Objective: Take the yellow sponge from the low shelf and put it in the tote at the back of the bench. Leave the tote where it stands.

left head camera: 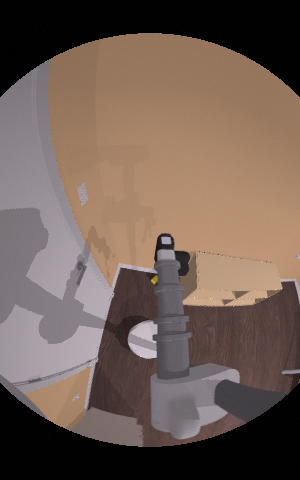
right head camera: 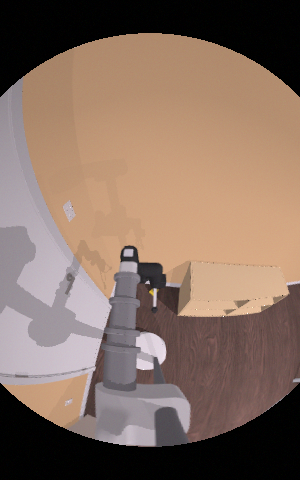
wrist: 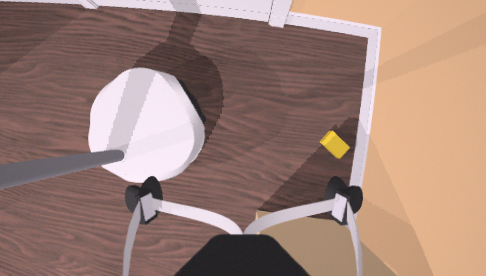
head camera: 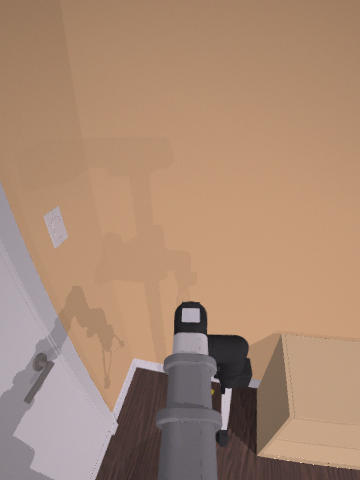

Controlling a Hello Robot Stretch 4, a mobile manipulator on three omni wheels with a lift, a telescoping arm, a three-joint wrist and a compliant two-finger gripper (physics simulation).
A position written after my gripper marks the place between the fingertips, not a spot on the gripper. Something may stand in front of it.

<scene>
In view: my gripper (head camera: pixel 220 406), a low tan shelf unit (head camera: pixel 301 398) and a door (left head camera: pixel 61 297).
My gripper shows as well in the wrist view (wrist: pixel 243 192). The low tan shelf unit shows as well in the left head camera view (left head camera: pixel 212 280) and in the right head camera view (right head camera: pixel 208 289). The door also shows in the right head camera view (right head camera: pixel 60 314) and in the head camera view (head camera: pixel 61 418).
</scene>
